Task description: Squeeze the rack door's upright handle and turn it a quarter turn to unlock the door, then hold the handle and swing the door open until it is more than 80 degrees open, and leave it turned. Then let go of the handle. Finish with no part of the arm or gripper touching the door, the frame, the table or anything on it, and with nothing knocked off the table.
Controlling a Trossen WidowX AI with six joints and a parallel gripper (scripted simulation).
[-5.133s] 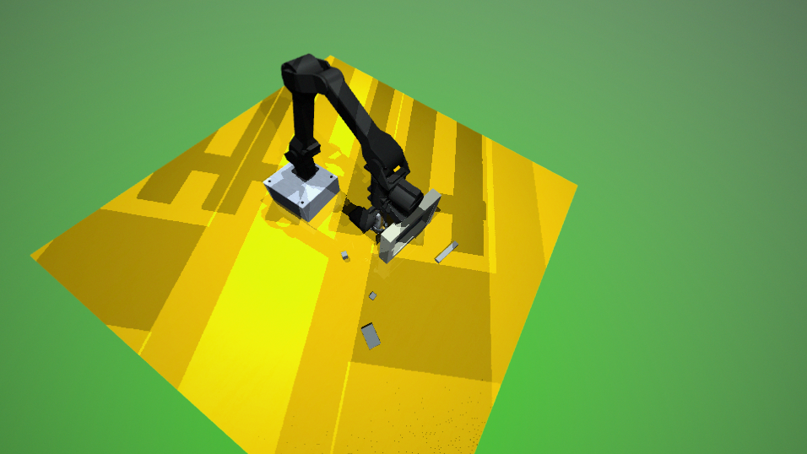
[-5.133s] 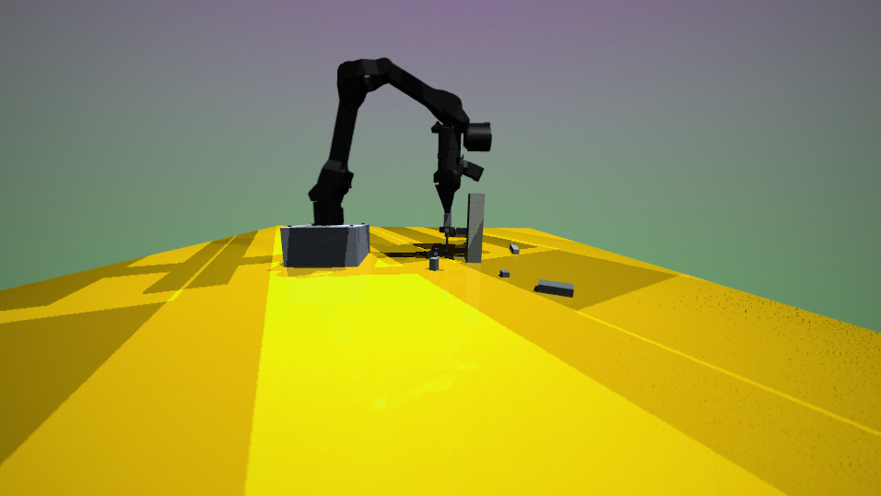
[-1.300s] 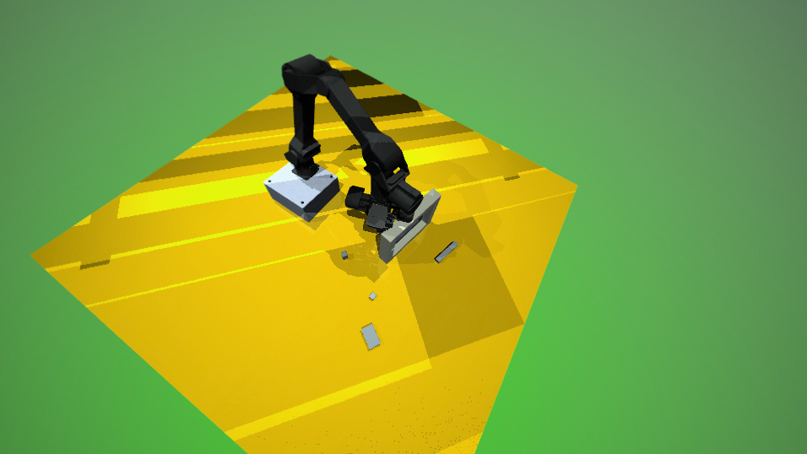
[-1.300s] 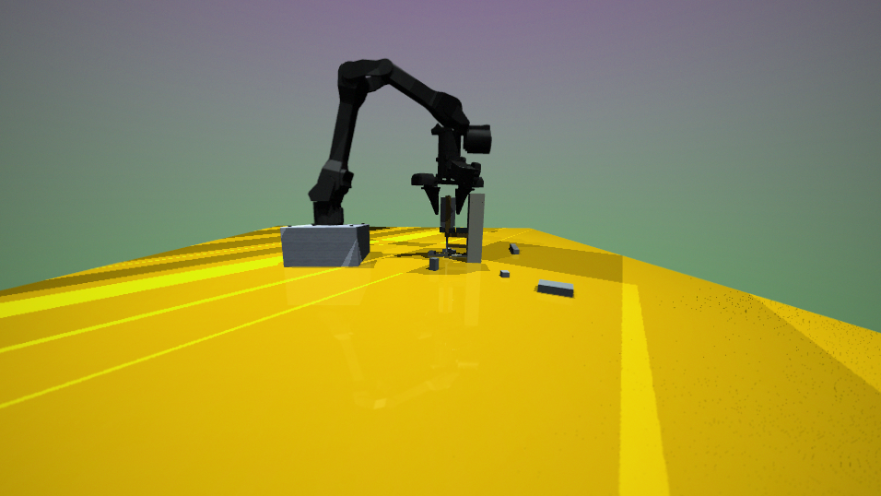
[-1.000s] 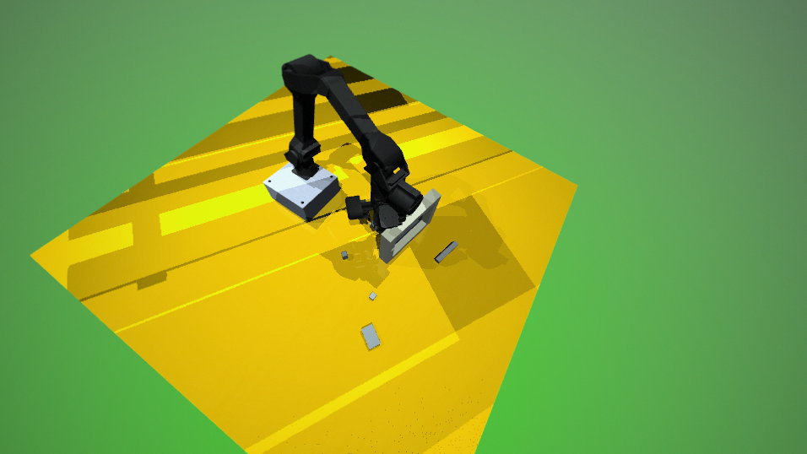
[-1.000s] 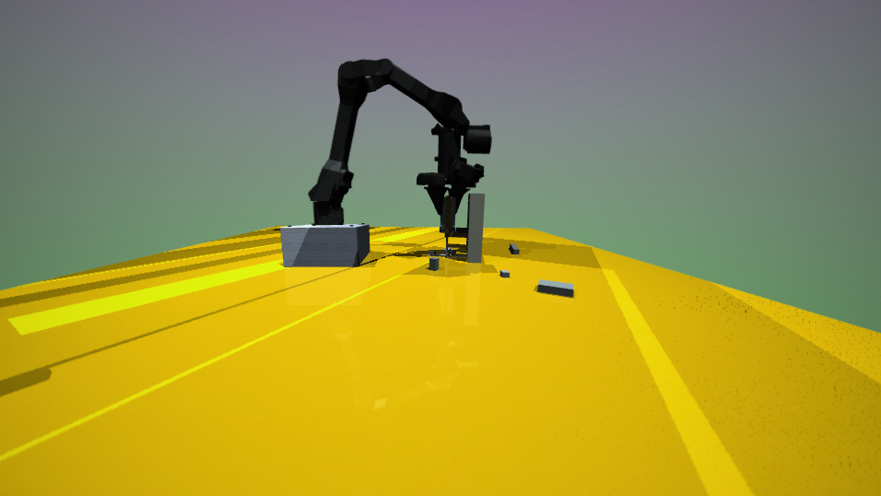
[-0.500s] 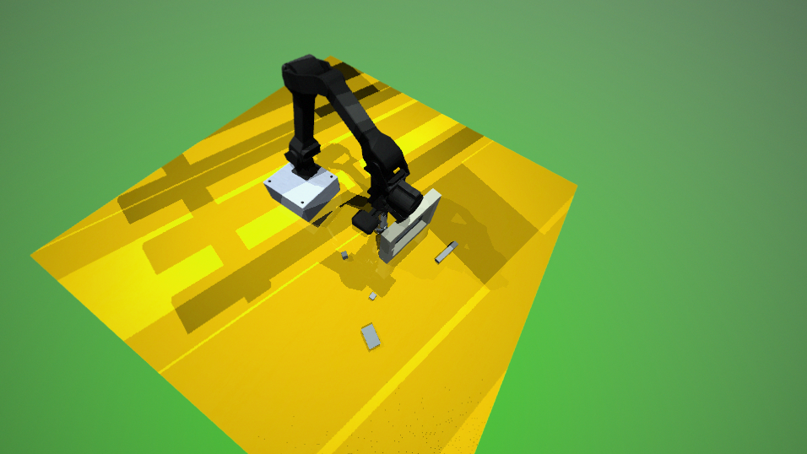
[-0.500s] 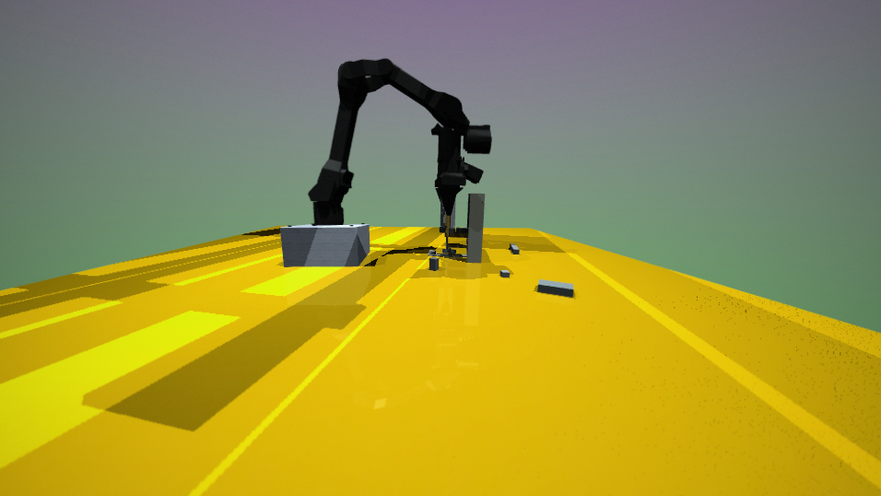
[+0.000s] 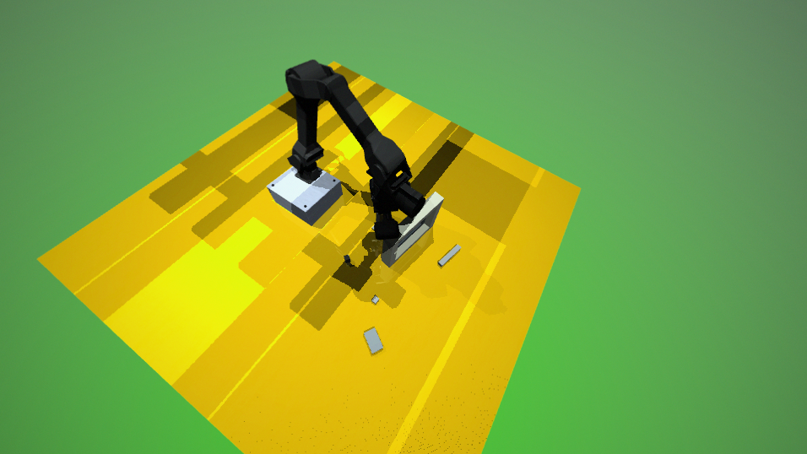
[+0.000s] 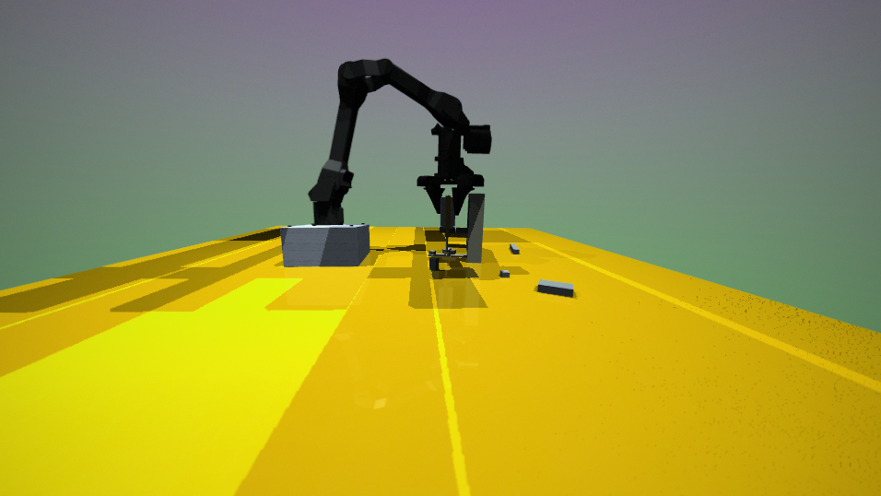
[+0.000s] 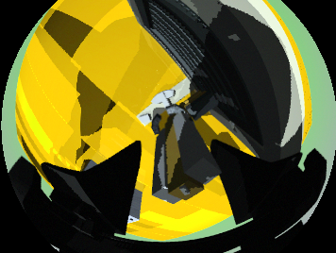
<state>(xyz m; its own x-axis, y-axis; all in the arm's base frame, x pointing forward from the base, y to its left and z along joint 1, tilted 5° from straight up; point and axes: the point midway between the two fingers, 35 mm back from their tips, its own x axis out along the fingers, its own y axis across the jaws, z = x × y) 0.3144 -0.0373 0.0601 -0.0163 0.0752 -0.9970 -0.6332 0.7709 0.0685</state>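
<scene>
Right now the upright handle is 1 cm to the left of my gripper tip and 2 cm below it. From my gripper tip the other things lie so: thin bar: 22 cm ahead, 7 cm to the left, 11 cm below; then flat plate: 15 cm ahead, 28 cm to the right, 11 cm below.
</scene>
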